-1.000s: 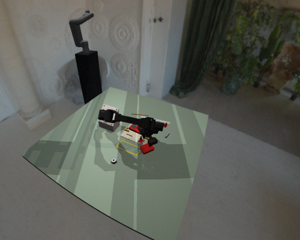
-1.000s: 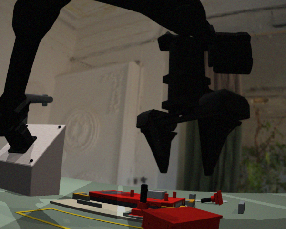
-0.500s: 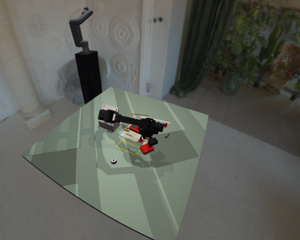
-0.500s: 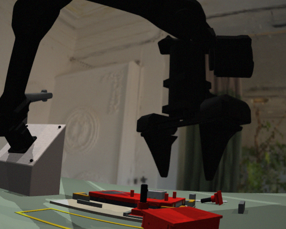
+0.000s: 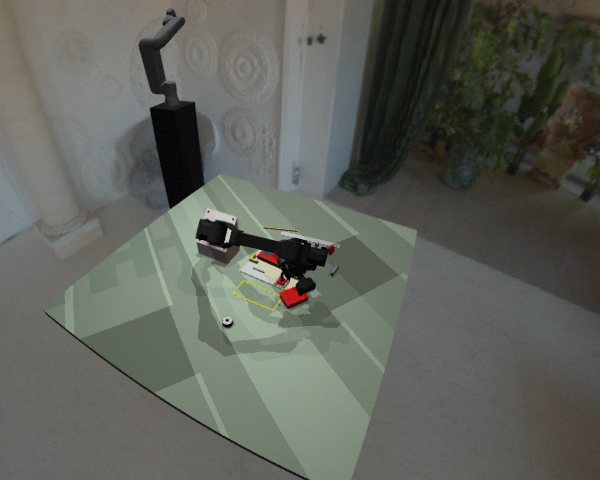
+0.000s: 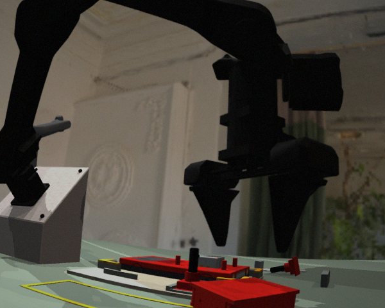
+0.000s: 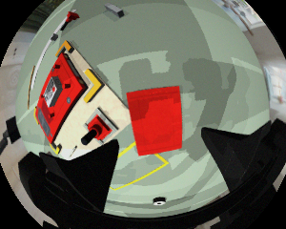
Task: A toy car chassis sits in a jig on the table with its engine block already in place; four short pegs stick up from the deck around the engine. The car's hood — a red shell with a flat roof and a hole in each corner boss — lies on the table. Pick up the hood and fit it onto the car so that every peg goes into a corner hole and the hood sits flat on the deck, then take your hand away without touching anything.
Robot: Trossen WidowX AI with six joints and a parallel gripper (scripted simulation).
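My gripper tip is now 50 mm above the red hood. The rest, counted from my gripper tip: wheel 210 mm to the right, 180 mm behind, 60 mm below; grey engine block 190 mm to the left, 90 mm behind, 40 mm below; jig plate 160 mm to the left, 120 mm behind, 60 mm below.
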